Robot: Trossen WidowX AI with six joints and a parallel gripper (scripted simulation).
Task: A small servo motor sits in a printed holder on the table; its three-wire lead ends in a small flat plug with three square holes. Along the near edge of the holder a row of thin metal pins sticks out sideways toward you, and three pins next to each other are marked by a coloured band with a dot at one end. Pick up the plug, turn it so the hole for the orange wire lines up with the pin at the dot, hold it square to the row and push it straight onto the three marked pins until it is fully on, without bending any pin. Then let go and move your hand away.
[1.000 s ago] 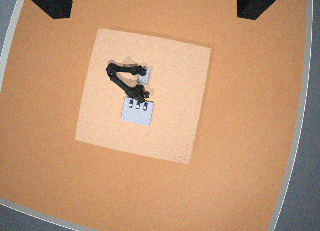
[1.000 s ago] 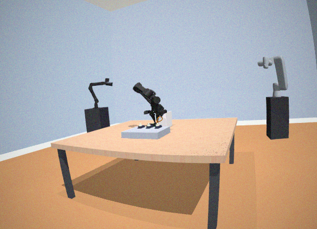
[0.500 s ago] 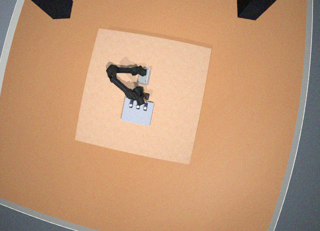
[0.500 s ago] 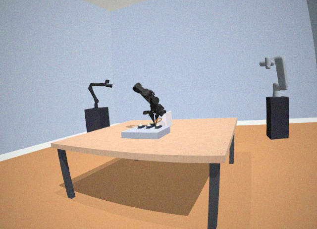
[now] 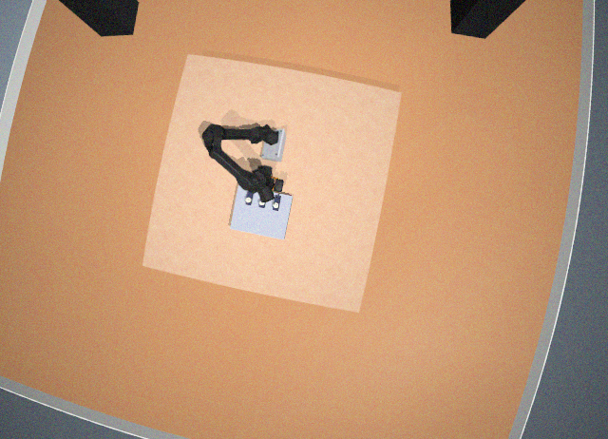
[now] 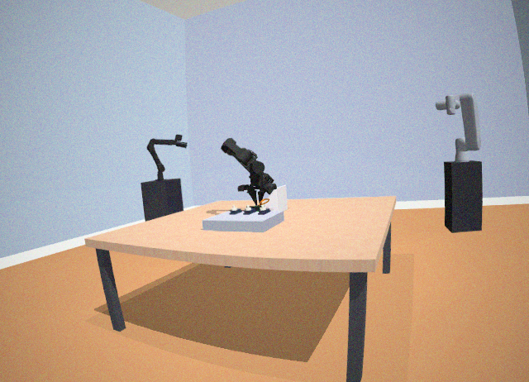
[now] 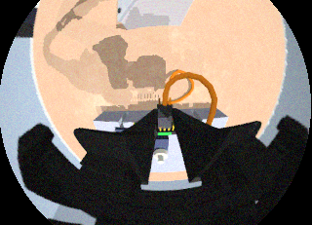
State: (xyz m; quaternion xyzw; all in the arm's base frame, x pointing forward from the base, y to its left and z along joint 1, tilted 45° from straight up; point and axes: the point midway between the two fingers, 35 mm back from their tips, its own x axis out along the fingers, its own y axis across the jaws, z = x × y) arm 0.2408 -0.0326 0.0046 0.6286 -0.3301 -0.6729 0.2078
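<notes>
My gripper tip is now 40 mm short of the green band. Also, from my gripper tip: pale grey holder (190 mm ahead, 30 mm to the right, 50 mm below).
</notes>
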